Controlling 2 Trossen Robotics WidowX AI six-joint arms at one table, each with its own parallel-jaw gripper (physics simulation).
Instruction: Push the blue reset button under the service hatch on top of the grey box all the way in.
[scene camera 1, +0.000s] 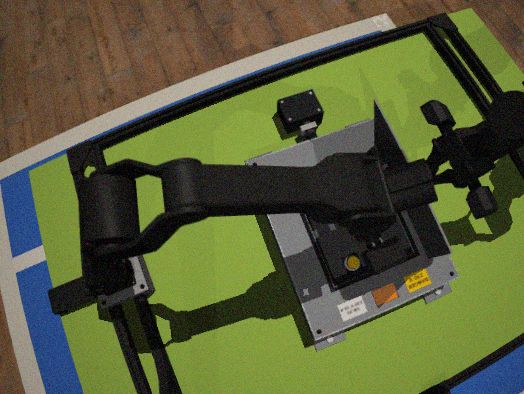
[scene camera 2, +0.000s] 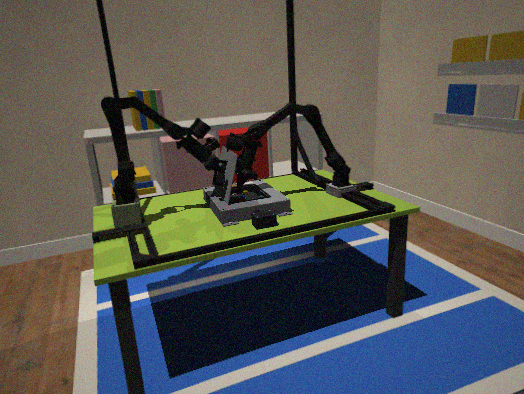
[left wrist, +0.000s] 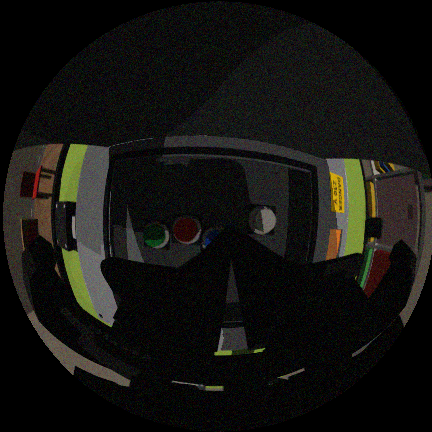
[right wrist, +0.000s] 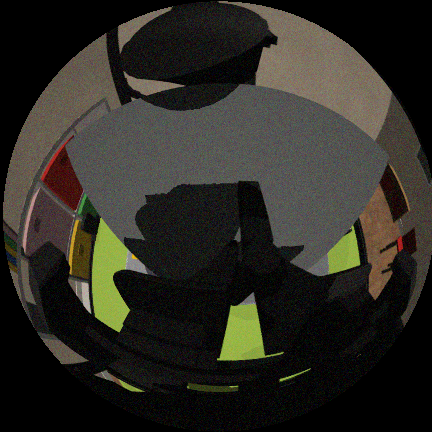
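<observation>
My left gripper (left wrist: 230, 233). My right gripper (scene camera 1: 412, 183) (right wrist: 241, 245). Service hatch (scene camera 1: 423, 218) (scene camera 2: 223, 183) (left wrist: 230, 76) (right wrist: 176, 174).
</observation>
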